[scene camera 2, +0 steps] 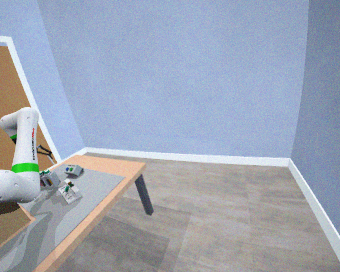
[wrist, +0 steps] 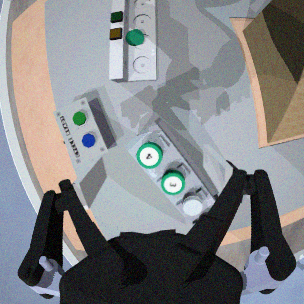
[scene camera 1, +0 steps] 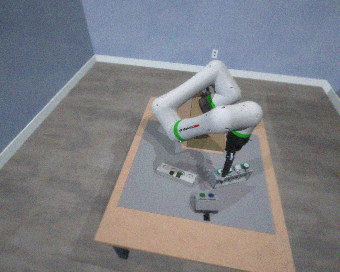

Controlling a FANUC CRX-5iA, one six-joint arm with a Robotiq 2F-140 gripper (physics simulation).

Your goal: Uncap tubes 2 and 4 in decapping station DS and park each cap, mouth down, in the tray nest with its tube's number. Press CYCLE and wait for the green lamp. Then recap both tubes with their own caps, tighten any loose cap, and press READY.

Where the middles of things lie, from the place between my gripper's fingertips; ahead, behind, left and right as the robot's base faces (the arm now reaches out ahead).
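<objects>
My gripper is 9 cm above the grey button box (wrist: 95,123), 7 cm to the left of it and 16 cm short of it.
</objects>
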